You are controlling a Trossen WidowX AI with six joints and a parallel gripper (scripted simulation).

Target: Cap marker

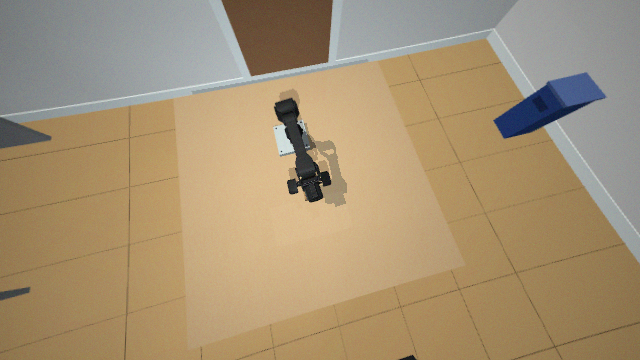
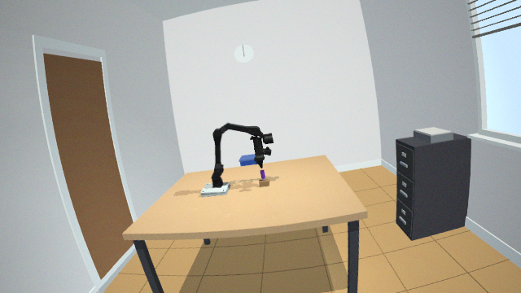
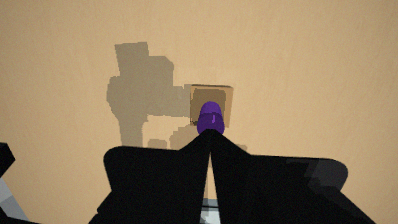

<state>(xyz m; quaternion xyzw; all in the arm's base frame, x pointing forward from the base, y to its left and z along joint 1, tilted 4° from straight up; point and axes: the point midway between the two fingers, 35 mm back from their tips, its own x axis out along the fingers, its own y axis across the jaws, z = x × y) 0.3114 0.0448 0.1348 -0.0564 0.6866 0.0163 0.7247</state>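
Right now my gripper tip is 4 cm above the purple cap. Also, from my gripper tip: holder block 10 cm below.
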